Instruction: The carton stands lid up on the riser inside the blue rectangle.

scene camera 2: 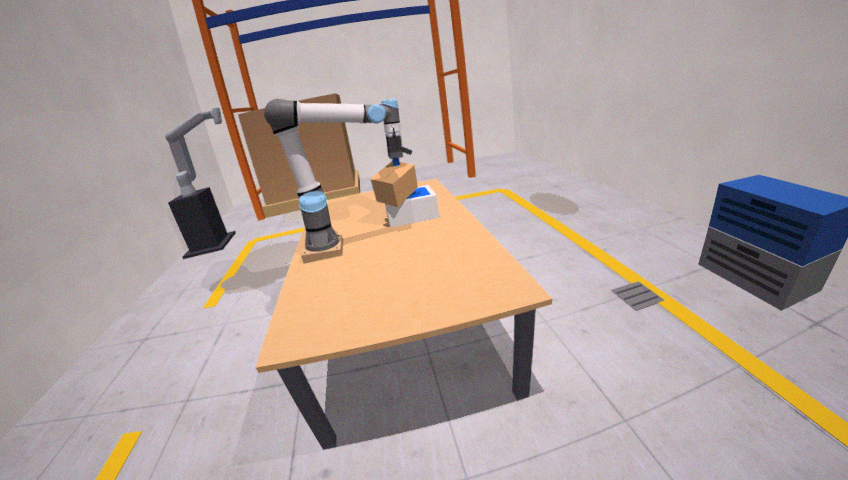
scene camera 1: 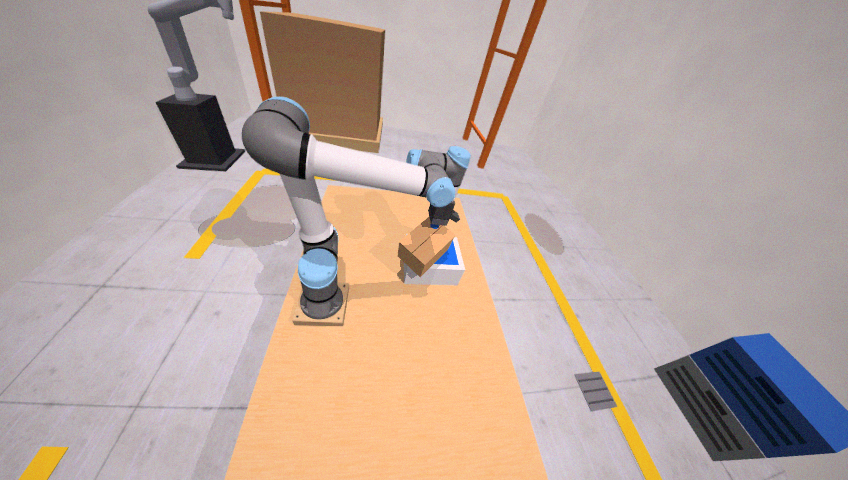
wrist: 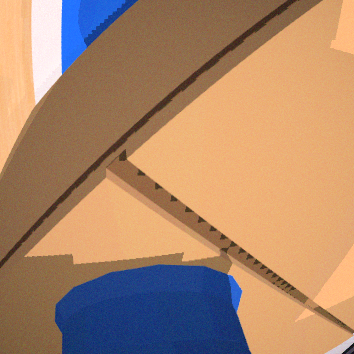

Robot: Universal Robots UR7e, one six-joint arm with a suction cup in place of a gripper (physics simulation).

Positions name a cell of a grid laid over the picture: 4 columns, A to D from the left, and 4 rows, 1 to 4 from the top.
Note:
My suction cup (wrist: B4) is stuck to a brown cardboard carton (scene camera 1: B3), which still rests on a white riser with blue rectangle (scene camera 1: C3).
The brown cardboard carton also shows in scene camera 2 (scene camera 2: B2) and in the wrist view (wrist: C2). The white riser with blue rectangle also shows in scene camera 2 (scene camera 2: B2) and in the wrist view (wrist: A1).

